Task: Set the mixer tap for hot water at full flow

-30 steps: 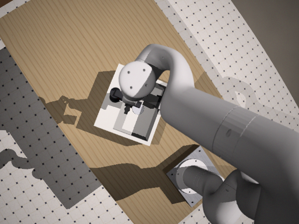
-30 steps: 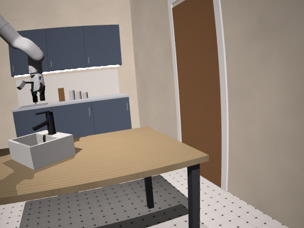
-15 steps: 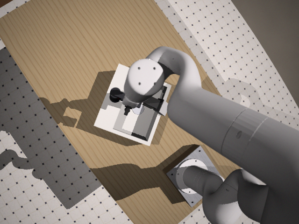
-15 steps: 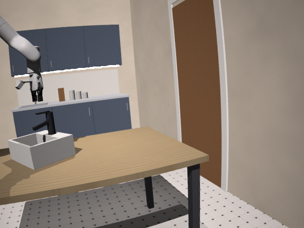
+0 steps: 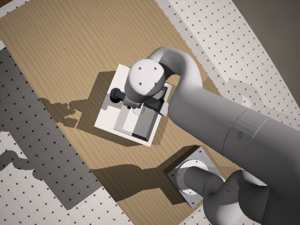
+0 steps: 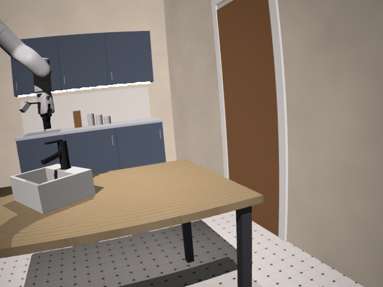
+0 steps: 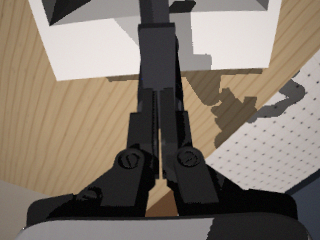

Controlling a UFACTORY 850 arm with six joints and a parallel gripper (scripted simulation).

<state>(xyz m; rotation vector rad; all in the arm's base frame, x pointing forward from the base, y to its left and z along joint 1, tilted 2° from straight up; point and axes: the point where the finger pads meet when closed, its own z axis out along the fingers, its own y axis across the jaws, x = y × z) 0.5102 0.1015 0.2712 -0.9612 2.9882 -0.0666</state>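
The black lever lies 90 mm below my hand, 20 mm ahead of it and 10 mm to the left of it. The rest, counted from my hand: white sink basin (320 mm below, 40 mm behind, 30 mm to the right).
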